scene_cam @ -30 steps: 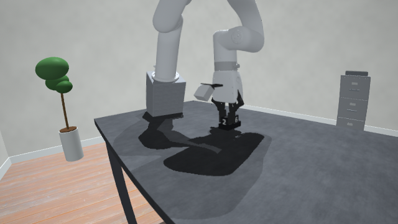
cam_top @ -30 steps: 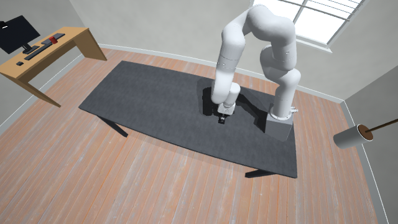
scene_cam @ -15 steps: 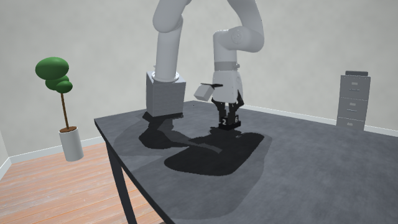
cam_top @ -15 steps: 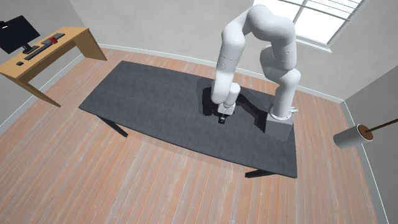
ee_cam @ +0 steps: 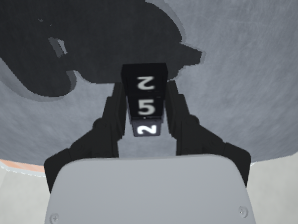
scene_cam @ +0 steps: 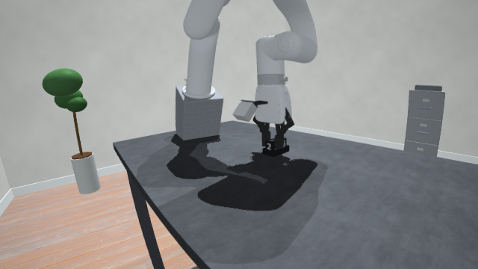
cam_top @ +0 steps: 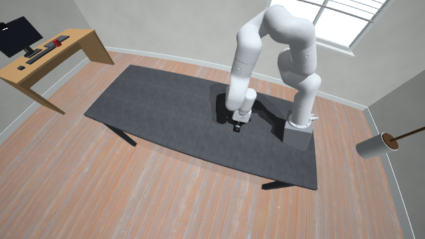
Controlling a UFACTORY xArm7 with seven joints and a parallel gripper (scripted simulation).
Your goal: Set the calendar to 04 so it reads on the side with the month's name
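My gripper is now 2 cm to the right of the black calendar tray and 3 cm above it. Round my hand: black number cube: 3 cm to the left, 2 cm below.
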